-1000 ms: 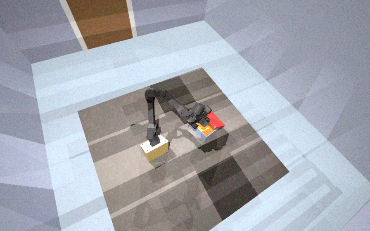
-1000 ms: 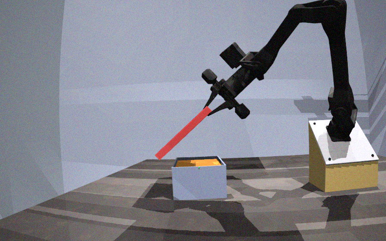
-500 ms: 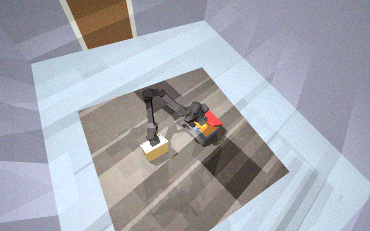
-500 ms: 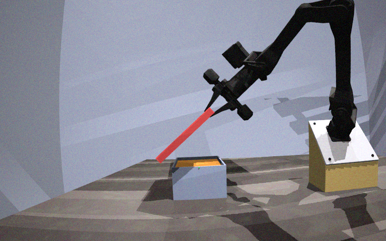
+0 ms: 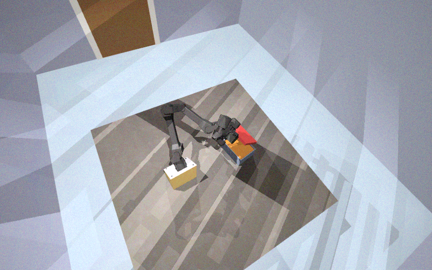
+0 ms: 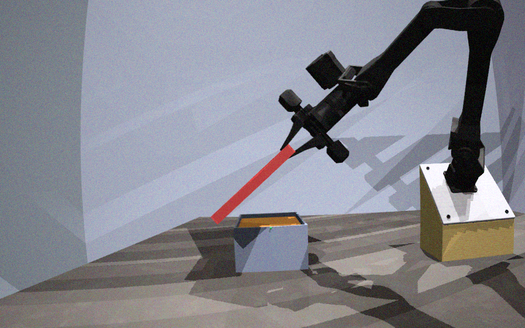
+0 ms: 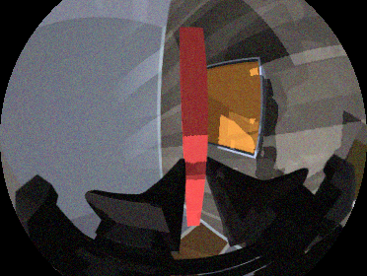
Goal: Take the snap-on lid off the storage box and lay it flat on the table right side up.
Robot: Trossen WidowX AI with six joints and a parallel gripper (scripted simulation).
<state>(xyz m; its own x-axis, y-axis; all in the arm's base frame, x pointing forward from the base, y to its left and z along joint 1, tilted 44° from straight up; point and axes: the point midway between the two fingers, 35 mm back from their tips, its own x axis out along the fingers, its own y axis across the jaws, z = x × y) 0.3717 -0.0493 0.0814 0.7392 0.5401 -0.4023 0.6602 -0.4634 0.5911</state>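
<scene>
My gripper tip is 6 cm short of the red lid, 1 cm to the right of it and 5 cm above it. From my gripper tip the other things lie so: storage box (4 cm ahead, 4 cm to the right, 19 cm below).
</scene>
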